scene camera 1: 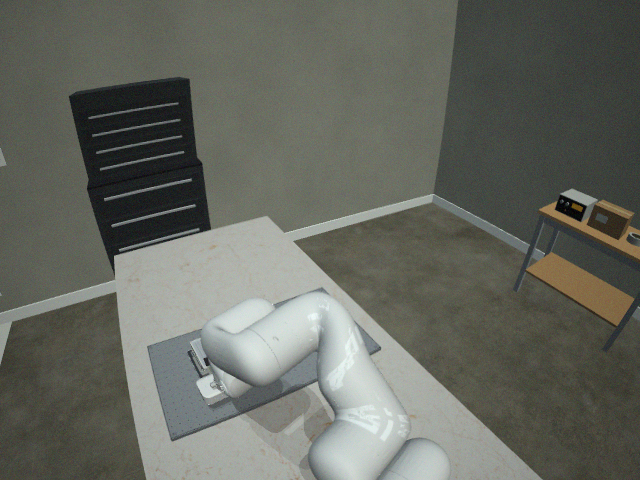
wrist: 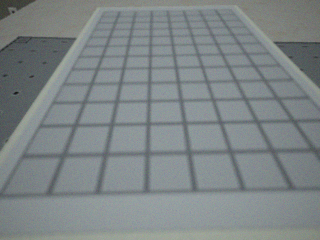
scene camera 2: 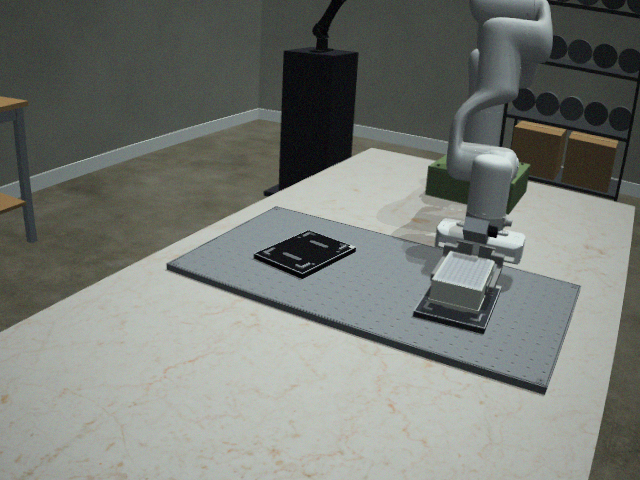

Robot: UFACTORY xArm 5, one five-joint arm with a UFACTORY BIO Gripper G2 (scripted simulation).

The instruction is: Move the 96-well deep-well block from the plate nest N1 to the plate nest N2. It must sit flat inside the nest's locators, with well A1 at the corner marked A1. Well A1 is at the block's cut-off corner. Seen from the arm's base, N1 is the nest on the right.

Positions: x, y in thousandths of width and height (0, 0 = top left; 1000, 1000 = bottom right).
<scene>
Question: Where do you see a white 96-well deep-well block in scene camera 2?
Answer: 720, 589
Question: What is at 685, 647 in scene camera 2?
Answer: A plate nest N2.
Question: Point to a white 96-well deep-well block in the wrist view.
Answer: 467, 498
</scene>
